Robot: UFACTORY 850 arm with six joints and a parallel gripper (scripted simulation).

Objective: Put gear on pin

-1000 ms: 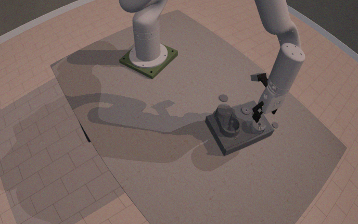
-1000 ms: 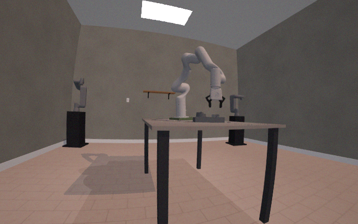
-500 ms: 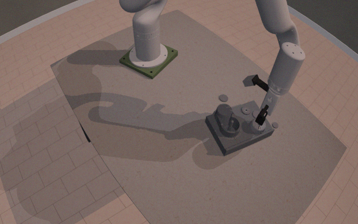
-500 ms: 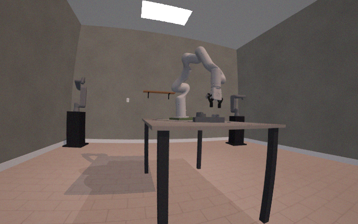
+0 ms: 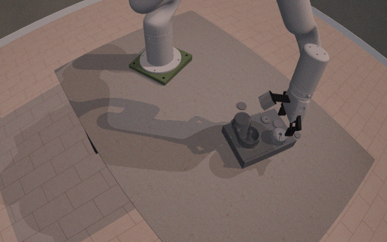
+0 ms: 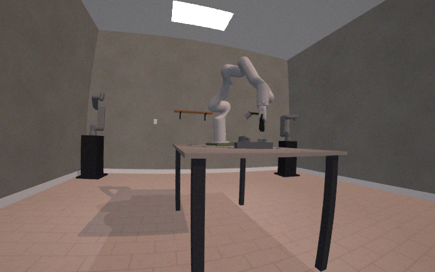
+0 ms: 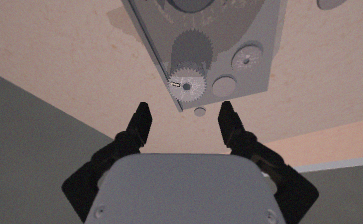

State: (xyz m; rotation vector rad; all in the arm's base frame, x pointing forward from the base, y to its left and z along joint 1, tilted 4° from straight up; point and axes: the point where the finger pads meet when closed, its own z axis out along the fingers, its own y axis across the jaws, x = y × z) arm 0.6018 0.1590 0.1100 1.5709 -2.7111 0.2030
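The grey gear is 8 cm below my hand. Also, from my hand: plain disc: 9 cm below, 5 cm to the left, 5 cm behind; then small grey disc: 21 cm behind, 13 cm below.
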